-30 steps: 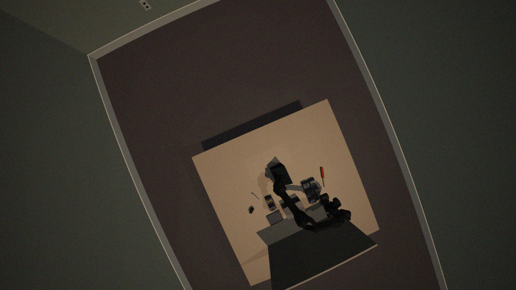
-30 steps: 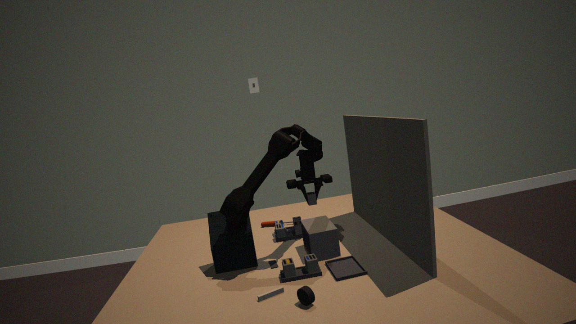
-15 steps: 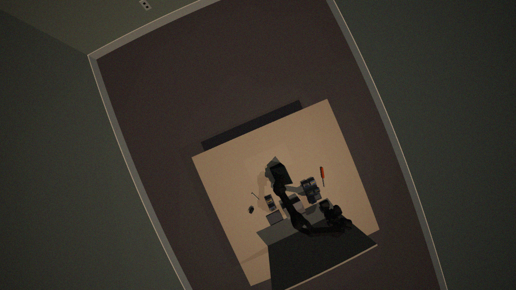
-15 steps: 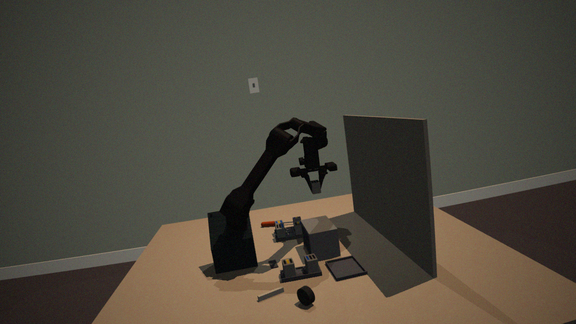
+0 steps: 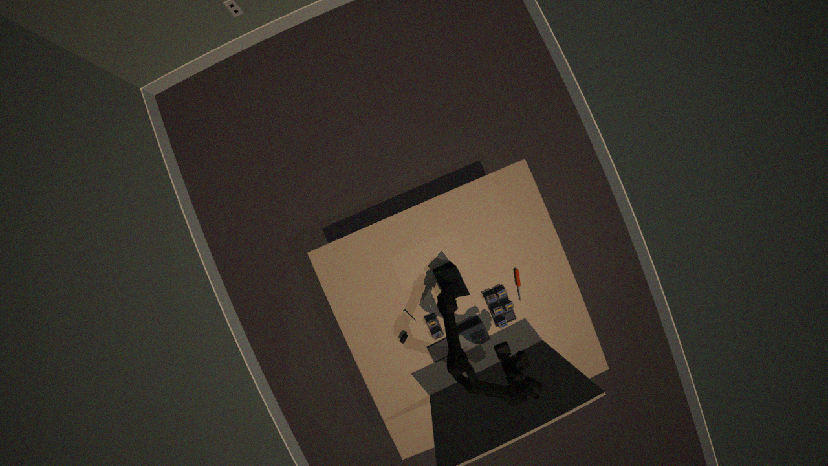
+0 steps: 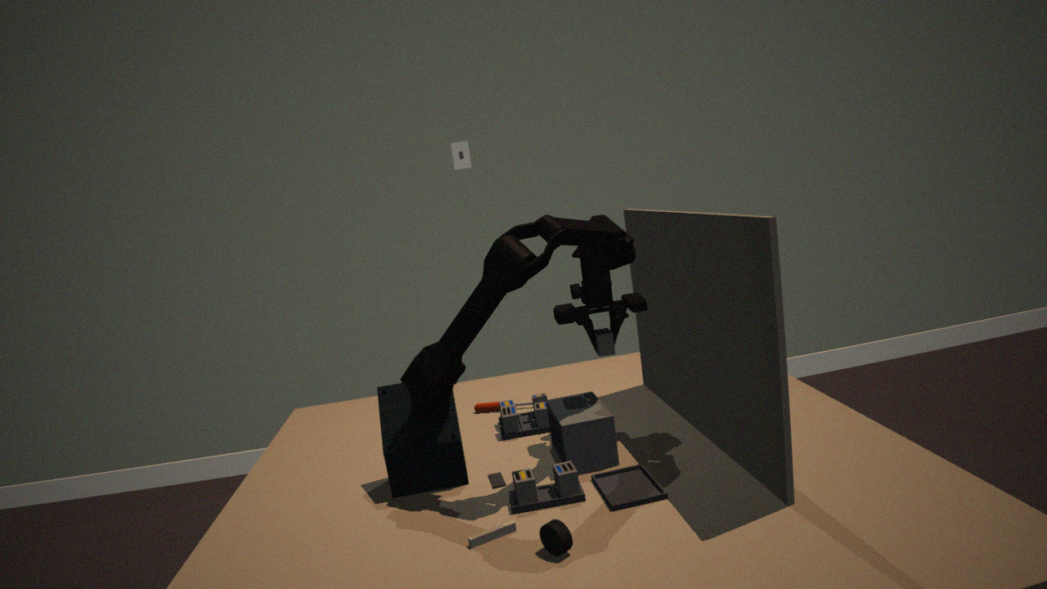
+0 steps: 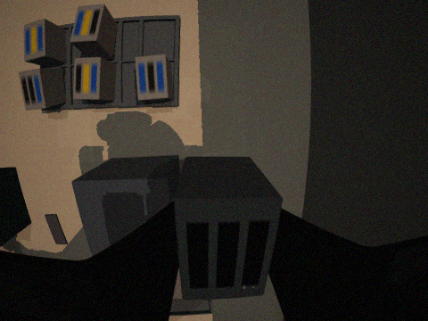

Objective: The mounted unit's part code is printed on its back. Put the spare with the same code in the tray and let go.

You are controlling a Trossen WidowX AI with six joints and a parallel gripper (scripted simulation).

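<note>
My gripper tip is 27 cm to the left of the dark tray, 18 cm above it and 7 cm past it. Also, from my gripper tip: tall dark panel (15 cm ahead, 10 cm to the right, 4 cm above); then mounted unit (13 cm below, 10 cm behind, 8 cm to the right); then grey spare (2 cm above).
</note>
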